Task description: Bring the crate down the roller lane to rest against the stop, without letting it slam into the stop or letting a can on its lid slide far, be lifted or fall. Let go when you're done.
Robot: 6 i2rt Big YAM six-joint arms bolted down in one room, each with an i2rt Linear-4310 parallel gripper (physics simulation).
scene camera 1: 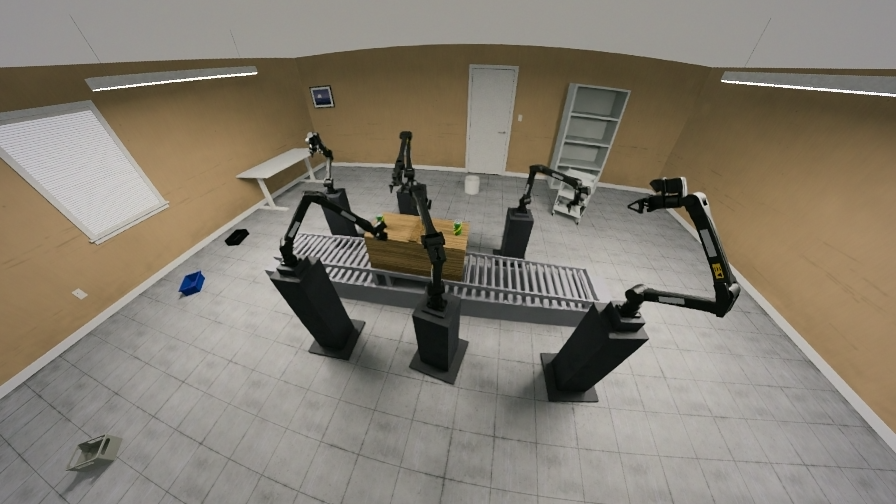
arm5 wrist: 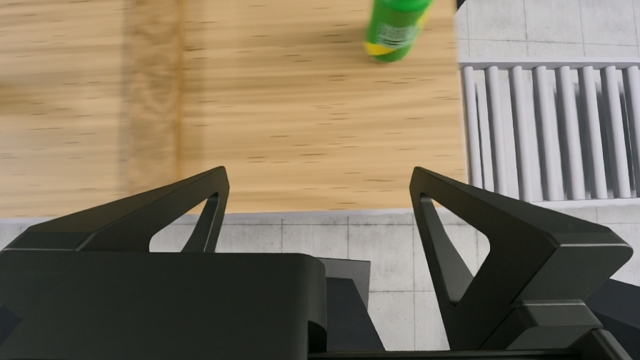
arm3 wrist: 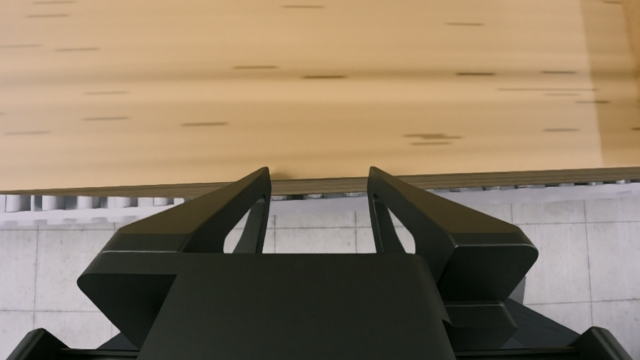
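Note:
The wooden crate [arm3 wrist: 300, 110] [arm5 wrist: 300, 125] [scene camera 1: 401, 260] stands on the roller lane [arm3 wrist: 100, 217] [arm5 wrist: 547, 135] [scene camera 1: 520, 312]. A green can [arm5 wrist: 397, 30] [scene camera 1: 458, 228] stands on the lid near one end. Another green can [scene camera 1: 379, 219] shows at the lid's left end in the scene view, partly hidden. Arm3's gripper [arm3 wrist: 320, 172] is partly open and empty, its tips over the crate's long edge. Arm5's gripper [arm5 wrist: 320, 172] is wide open and empty at a long edge. The front-left arm's gripper [scene camera 1: 379, 230] is at the crate's left end. The stop cannot be made out.
Rollers extend past both crate ends. The front-right arm [scene camera 1: 708, 244] is raised away from the lane. The back-right arm [scene camera 1: 551, 172] reaches toward a white cart [scene camera 1: 567, 211]. A blue bin [scene camera 1: 191, 283] and a black one [scene camera 1: 236, 236] lie on the left floor.

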